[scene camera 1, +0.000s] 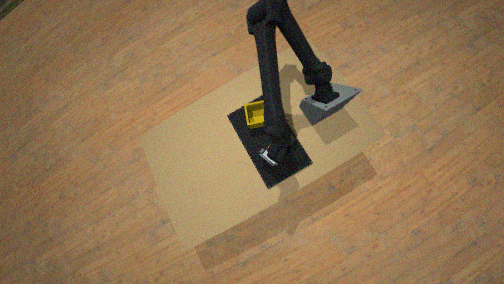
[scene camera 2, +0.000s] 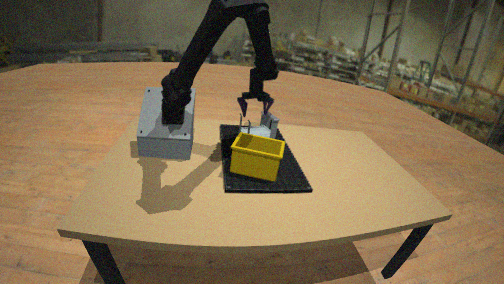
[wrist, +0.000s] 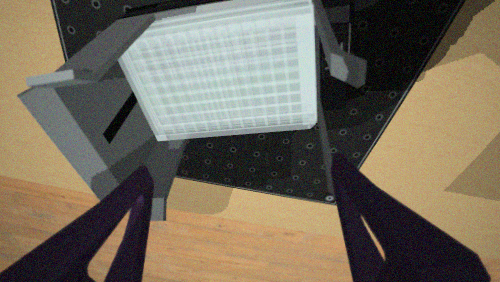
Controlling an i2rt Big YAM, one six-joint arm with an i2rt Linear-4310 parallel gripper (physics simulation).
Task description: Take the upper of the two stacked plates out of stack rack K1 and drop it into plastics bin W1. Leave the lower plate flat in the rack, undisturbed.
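Frame: origin at the arm's base, x ahead, y left, z up, level; metres.
Seen in the pictures: gripper, fingertip midpoint: (scene camera 2: pixel 254 115) (wrist: pixel 239 167); arm's base, origin of the base link: (scene camera 1: pixel 325 97) (scene camera 2: pixel 173 109).
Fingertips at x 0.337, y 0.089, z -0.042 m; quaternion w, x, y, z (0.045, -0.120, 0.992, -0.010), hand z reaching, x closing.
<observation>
Pixels of each thing's top centre, then the offset from my fingertips to it. Level surfaces: height alone.
- pale gridded plate stack, middle of its top: (wrist: pixel 219 88) (scene camera 2: pixel 257 130) 0.065 m down, 0.021 m ahead, 0.003 m right
- grey rack K1, middle of its top: (wrist: pixel 211 160) (scene camera 2: pixel 258 115) 0.003 m up, 0.014 m ahead, 0.005 m right
- yellow bin W1, middle of its top: (scene camera 2: pixel 259 143) (scene camera 1: pixel 260 111) 0.017 m down, 0.023 m back, 0.228 m right
- wooden table, its level: 0.130 m down
The pale gridded plate stack (scene camera 2: pixel 256 131) (wrist: pixel 225 80) lies flat in the grey rack K1 (scene camera 2: pixel 273 128) (wrist: pixel 65 120), between its tall slotted wall and thin posts. The upper plate's top shows; the seam to the lower plate is hard to make out. My gripper (scene camera 2: pixel 255 114) (wrist: pixel 239 167) is open and empty, above the rack; its fingers are apart from the plates. In scene camera 1 the arm covers the plates and most of the rack. The yellow bin W1 (scene camera 1: pixel 247 118) (scene camera 2: pixel 255 164) stands on the same board; no plate shows in its visible interior.
The black perforated board (scene camera 1: pixel 270 177) (scene camera 2: pixel 295 175) (wrist: pixel 250 150) lies on the wooden table (scene camera 1: pixel 185 175) (scene camera 2: pixel 350 175) (wrist: pixel 440 115). The grey base block (scene camera 1: pixel 318 114) (scene camera 2: pixel 165 147) carries the arm beside the board. The arm passes over part of the bin in scene camera 1.
</observation>
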